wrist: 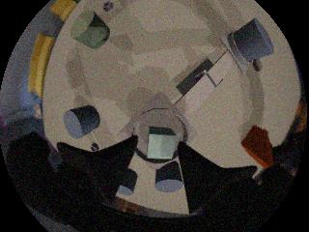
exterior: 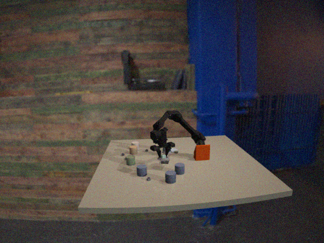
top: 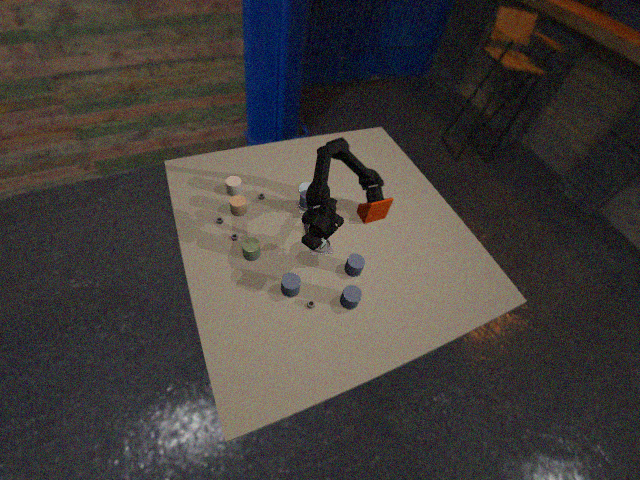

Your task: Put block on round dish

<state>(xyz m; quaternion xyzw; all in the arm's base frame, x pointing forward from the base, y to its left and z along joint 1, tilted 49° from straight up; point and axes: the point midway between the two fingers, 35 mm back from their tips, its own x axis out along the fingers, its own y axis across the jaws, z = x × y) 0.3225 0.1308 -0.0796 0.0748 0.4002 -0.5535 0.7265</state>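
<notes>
Right now the blue-grey cup is 28 cm to the right of my gripper tip, 4 cm behind it and 3 cm below it. Also, from my gripper tip: green cup 25 cm ahead, 7 cm to the right, 5 cm below; balance 12 cm to the right, 5 cm below, 2 cm behind; pale block right at my gripper tip.
</notes>
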